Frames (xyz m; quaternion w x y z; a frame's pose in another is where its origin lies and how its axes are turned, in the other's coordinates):
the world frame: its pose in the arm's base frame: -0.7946 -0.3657 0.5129 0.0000 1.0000 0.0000 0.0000
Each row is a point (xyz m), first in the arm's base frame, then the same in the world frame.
Working: the arm's base frame: its pose in the world frame: 0.7946 -0.3657 0.5129 0.0000 1.0000 0.0000 0.0000

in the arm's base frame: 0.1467 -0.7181 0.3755
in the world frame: 0.9413 0.3524 0.1374
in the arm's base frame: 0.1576 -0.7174 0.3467
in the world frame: 0.9522 0.3517 0.1662
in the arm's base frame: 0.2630 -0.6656 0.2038
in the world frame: 1.0576 0.2999 0.3091
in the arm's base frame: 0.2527 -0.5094 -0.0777
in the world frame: 1.0473 0.1437 0.5906
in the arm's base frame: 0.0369 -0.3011 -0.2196
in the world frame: 0.8315 -0.0646 0.7325
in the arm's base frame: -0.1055 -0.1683 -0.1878
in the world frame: 0.6891 -0.1974 0.7007
